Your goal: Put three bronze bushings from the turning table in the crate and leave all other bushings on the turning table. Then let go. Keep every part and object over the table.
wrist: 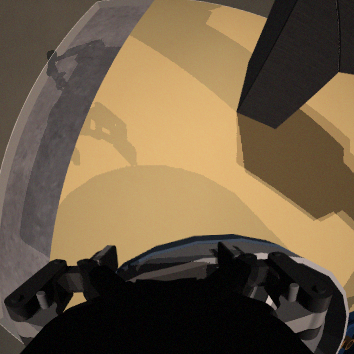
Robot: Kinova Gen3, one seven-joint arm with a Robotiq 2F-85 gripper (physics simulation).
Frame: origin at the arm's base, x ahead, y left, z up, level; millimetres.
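Seen in the pictures: gripper, fingertip midpoint: (166,255).
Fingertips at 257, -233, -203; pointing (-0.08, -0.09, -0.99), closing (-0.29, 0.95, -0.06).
A point is followed by its place in that frame, as x, y, z.
The turning table (180,247) @(262, -219, -271) shows as a round grey tray with a raised wall at the bottom of the wrist view, largely hidden behind my gripper. My gripper (166,255) @(257, -233, -203) is open and low at the turning table, with the wall showing between and beyond the fingertips. No bushing shows between the fingers, and those on the turning table are hidden. The crate (351,320) @(385, 199, -277) is blue and shows as a small corner at the lower right edge. Part of a bronze bushing (348,343) @(477, 283, -289) shows in it.
A tall dark block-like post (295,60) @(51, -152, -167) stands at the upper right, beyond the turning table, and casts a broad shadow. The yellow-tan table top (165,110) @(77, -291, -311) ends at the left along a curved edge, with a grey strip (30,200) beside it. Shadows of the arm fall at the left.
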